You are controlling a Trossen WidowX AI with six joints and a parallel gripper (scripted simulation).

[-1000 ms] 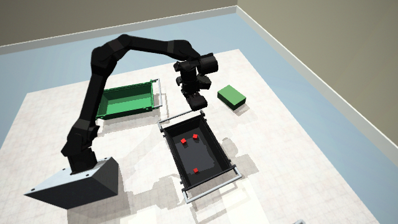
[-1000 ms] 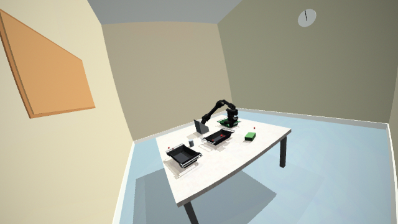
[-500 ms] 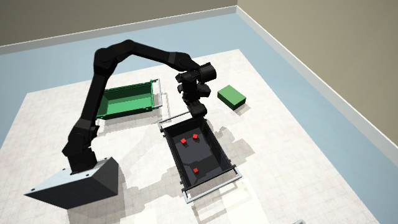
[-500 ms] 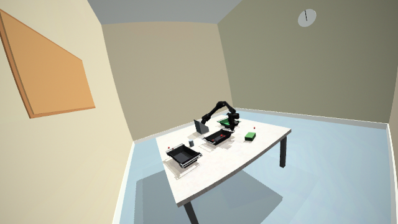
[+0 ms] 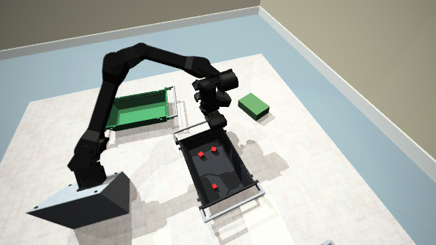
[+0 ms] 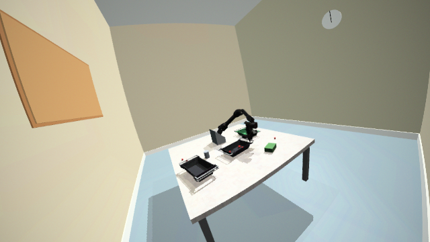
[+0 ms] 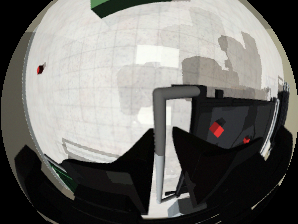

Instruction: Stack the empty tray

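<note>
Now: the green tray 270 mm behind my gripper tip, 210 mm to the left of it and 10 mm below it. Round my gripper tip: small red marker: 270 mm to the left, 120 mm ahead, 50 mm below; then grey cylinder: 440 mm to the right, 200 mm behind, 20 mm below; then dark green block: 220 mm ahead, 40 mm to the left, 30 mm below.
</note>
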